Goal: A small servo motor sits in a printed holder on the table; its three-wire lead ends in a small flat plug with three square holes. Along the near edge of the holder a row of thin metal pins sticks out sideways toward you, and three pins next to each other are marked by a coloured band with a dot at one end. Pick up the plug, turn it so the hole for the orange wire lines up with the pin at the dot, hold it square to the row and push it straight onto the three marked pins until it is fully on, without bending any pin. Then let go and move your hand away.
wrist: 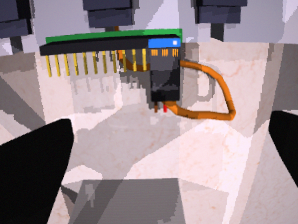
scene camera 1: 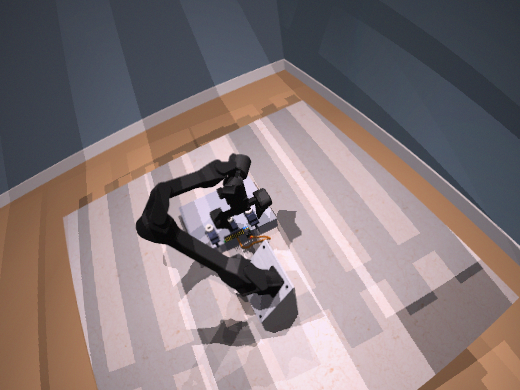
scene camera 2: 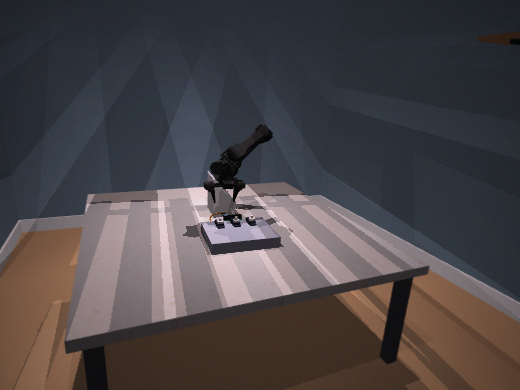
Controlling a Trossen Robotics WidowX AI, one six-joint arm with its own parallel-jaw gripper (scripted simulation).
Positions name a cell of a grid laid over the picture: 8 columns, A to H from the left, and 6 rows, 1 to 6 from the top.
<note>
The gripper (scene camera 1: D4) is open and holds nothing. Further things: a holder (scene camera 2: E4).
The gripper is seen too in the wrist view (wrist: E4). The holder also shows in scene camera 1 (scene camera 1: D4).
</note>
